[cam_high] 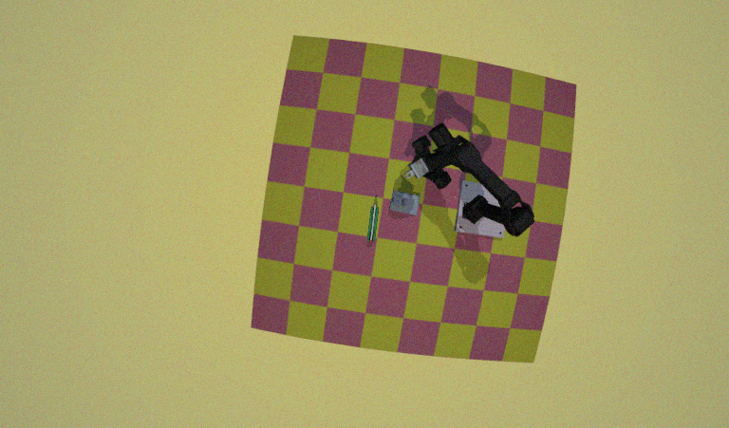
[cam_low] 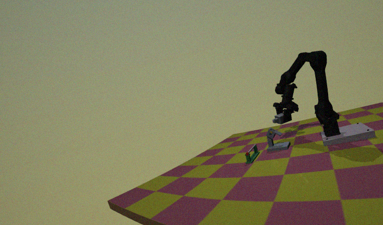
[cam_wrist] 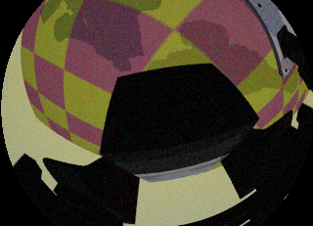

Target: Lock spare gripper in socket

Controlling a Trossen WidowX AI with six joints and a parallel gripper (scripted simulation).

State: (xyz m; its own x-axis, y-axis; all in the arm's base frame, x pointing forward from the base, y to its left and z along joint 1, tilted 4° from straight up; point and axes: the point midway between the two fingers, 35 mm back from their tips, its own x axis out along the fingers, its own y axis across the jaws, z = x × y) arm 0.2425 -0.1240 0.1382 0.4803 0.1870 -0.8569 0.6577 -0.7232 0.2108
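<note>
The mount lies 140 mm to the left of my gripper tip, 60 mm below it and 30 mm ahead of it. The rest, counted from my gripper tip: green cradle: 240 mm to the left, 120 mm ahead, 90 mm below; then spare gripper: 20 mm above.
</note>
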